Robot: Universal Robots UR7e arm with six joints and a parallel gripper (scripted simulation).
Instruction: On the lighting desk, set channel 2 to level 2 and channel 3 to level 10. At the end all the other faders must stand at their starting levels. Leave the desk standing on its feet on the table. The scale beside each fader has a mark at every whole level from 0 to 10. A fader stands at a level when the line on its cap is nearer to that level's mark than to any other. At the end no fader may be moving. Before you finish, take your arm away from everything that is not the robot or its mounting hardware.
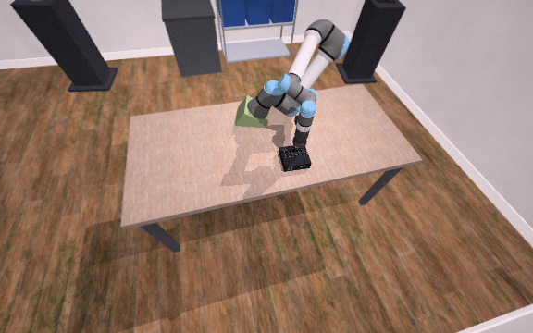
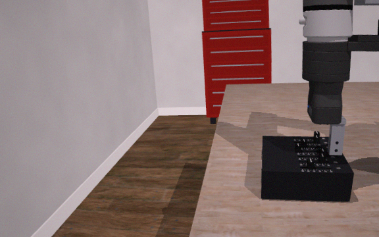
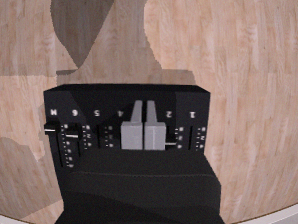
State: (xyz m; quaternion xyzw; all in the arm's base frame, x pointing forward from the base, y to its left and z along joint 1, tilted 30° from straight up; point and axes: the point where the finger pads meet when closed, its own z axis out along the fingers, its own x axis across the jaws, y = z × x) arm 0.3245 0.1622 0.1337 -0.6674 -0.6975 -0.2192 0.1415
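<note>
My gripper is now 20 mm short of the channel 3 cap and 10 mm above it. The rest, counted from my hand: channel 2 fader 20 mm ahead, 20 mm to the left, 10 mm below; then channel 1 fader 50 mm ahead, 50 mm to the left, 10 mm below.
</note>
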